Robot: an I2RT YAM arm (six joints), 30 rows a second.
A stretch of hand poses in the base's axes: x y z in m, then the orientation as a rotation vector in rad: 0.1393 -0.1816 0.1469 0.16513 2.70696 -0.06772; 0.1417 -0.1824 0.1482 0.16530 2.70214 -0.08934; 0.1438 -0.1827 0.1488 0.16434 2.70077 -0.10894; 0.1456 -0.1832 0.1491 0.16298 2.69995 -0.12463; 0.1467 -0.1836 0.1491 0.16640 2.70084 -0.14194; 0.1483 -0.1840 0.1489 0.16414 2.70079 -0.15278; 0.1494 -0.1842 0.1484 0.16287 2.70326 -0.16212; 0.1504 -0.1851 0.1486 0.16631 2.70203 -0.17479; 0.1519 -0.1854 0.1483 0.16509 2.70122 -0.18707; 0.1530 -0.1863 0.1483 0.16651 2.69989 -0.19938; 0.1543 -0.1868 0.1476 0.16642 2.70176 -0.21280; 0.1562 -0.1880 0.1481 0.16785 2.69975 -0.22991; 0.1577 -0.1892 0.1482 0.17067 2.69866 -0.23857; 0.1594 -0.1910 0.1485 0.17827 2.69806 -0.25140; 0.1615 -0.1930 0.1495 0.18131 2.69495 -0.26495; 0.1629 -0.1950 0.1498 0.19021 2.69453 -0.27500
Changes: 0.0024 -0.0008 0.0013 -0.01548 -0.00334 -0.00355; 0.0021 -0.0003 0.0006 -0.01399 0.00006 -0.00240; 0.0018 -0.0005 0.0003 -0.01127 0.00039 -0.00151; 0.0011 -0.0004 0.0000 -0.01149 0.00240 -0.00512; 0.0016 -0.0004 -0.0002 -0.00794 0.00088 -0.00011; 0.0011 -0.0002 -0.0005 -0.00650 0.00330 -0.00058; 0.0010 -0.0009 0.0002 -0.00842 0.00001 -0.00439; 0.0015 -0.0003 -0.0003 -0.00884 0.00041 -0.00106; 0.0011 -0.0009 0.0000 -0.00849 -0.00005 -0.00292; 0.0013 -0.0005 -0.0007 -0.00916 0.00329 -0.00209; 0.0019 -0.0012 0.0005 -0.01190 -0.00008 -0.00366; 0.0015 -0.0012 0.0001 -0.00570 -0.00009 -0.00333; 0.0017 -0.0018 0.0003 -0.00779 0.00089 -0.00738; 0.0021 -0.0020 0.0010 -0.00930 -0.00139 -0.00421; 0.0014 -0.0020 0.0003 -0.00562 0.00080 -0.00787
